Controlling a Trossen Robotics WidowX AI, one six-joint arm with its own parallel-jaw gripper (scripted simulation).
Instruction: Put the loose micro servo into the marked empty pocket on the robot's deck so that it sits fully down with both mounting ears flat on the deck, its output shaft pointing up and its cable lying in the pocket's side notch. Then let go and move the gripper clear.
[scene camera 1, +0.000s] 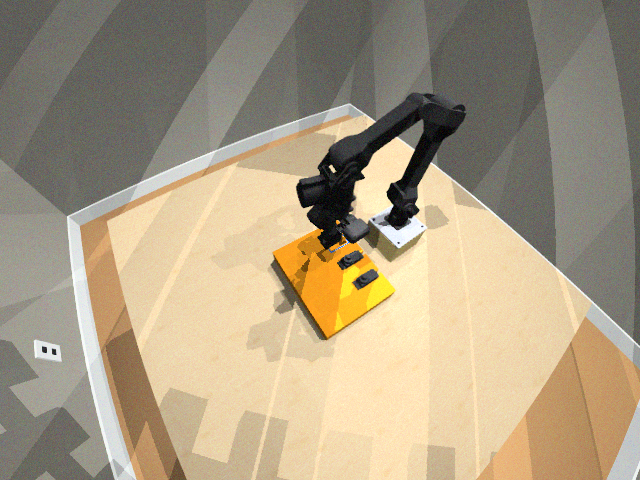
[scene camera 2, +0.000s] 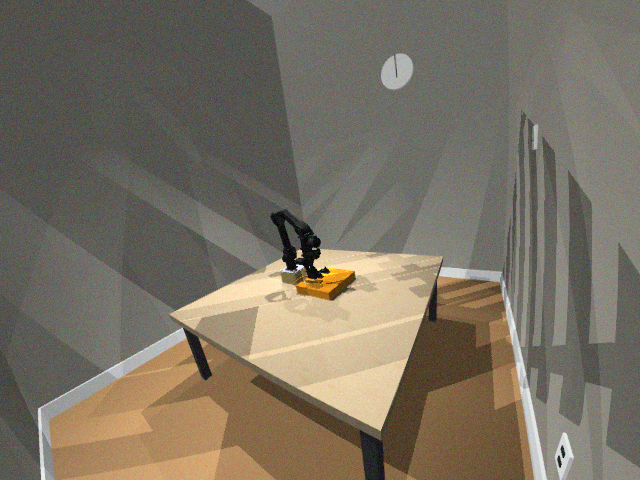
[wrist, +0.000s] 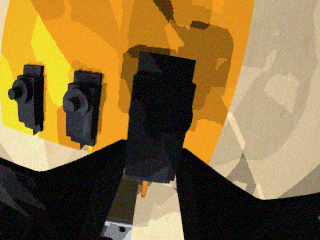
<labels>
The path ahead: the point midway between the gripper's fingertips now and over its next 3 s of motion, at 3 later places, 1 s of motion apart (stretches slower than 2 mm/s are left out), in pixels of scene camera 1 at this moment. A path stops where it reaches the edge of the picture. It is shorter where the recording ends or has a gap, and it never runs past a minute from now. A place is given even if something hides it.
My gripper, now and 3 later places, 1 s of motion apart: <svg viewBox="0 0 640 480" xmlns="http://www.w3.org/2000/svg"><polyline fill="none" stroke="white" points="335,230 342,230 341,232 340,237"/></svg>
</labels>
